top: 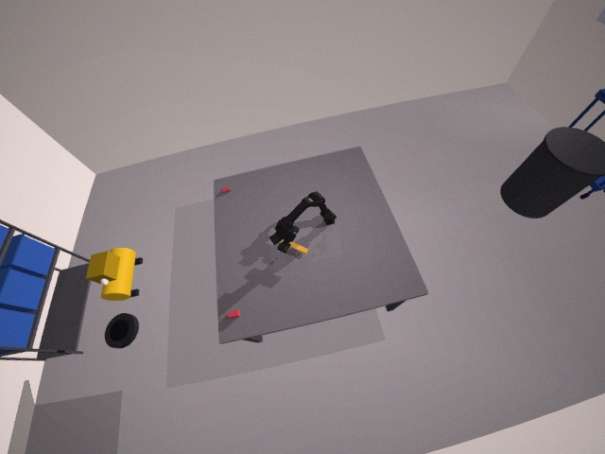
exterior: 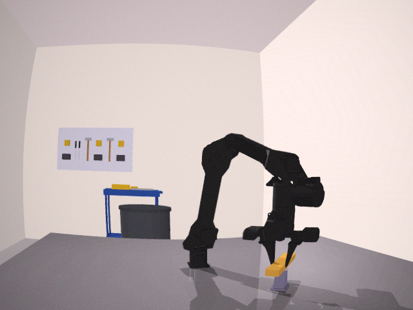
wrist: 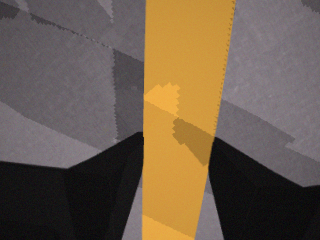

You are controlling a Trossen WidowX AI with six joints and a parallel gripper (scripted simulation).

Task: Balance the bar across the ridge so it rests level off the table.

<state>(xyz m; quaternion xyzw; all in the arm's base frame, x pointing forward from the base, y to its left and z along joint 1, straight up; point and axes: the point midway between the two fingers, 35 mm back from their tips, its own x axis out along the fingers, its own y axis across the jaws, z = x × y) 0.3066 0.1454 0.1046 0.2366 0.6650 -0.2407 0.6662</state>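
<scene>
The orange bar is 2 cm behind my gripper tip and 2 cm to the left of it.
</scene>
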